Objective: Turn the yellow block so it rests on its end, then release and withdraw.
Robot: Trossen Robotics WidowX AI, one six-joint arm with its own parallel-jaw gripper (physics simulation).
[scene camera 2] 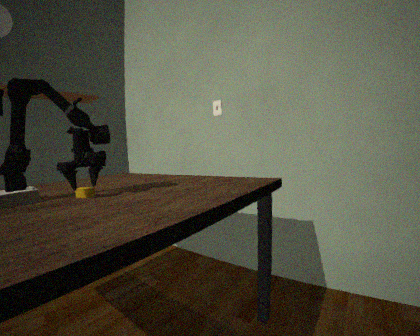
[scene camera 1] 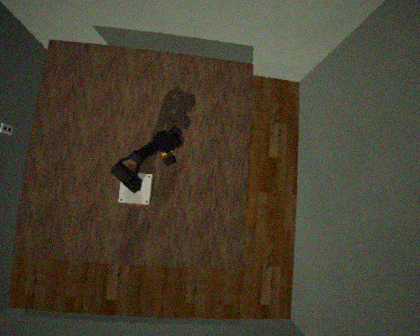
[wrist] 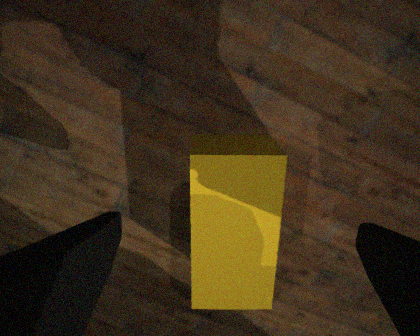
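The yellow block lies flat on its long side on the table. In the wrist view its long axis runs up and down the picture, and shadow covers part of its top face. My gripper is open and empty, pointing down low over the block. In the wrist view one finger is on each side of the block's long sides, with a gap on both sides. In scene camera 1 the arm hides most of the block and the fingertips.
The wooden table carries the arm's white base plate, close to the block. The table's right edge and a leg show in scene camera 2. A wall stands behind the table.
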